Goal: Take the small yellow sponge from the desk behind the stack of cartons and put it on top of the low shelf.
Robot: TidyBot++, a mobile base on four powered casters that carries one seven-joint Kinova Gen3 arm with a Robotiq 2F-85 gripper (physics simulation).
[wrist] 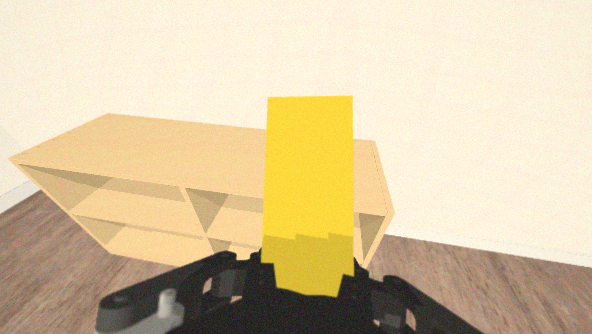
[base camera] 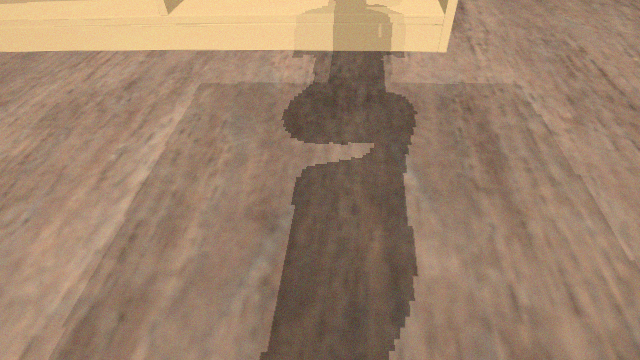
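Frame: origin at the arm's base, x ahead, y left, z up, level; centimetres.
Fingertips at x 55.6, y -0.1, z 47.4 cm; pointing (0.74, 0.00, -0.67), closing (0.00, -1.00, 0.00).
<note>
A point is followed by its place in that frame.
The yellow sponge (wrist: pixel 309 175) @[y 0.3, x 55.3, z 55.9 cm] is held between the fingers of my gripper (wrist: pixel 307 254) @[y -0.1, x 55.6, z 47.4 cm] and sticks out away from it in the wrist view. My gripper is shut on it. The low shelf (wrist: pixel 165 145) @[y 55.2, x 103.5, z 21.3 cm] (base camera: pixel 225 37) @[y 26.2, x 85.5, z -36.7 cm] is light wood with open compartments; in the wrist view it stands beyond the sponge, and the sponge hides part of its top and front toward the right end. In the base camera view the shelf's lower front shows at the top edge. The desk and the stack of cartons do not show in either view.
A pale wall (wrist: pixel 450 125) @[y -48.4, x 122.3, z 29.5 cm] rises behind the shelf, with a white baseboard (wrist: pixel 480 245) @[y -93.6, x 119.1, z -36.3 cm] along its foot. Wood-look floor (base camera: pixel 500 225) @[y -19.5, x 37.7, z -39.7 cm] (wrist: pixel 450 280) @[y -71.2, x 99.3, z -39.7 cm] lies in front of the shelf. Shadows of the arm and base fall on the floor and on the shelf's lower front.
</note>
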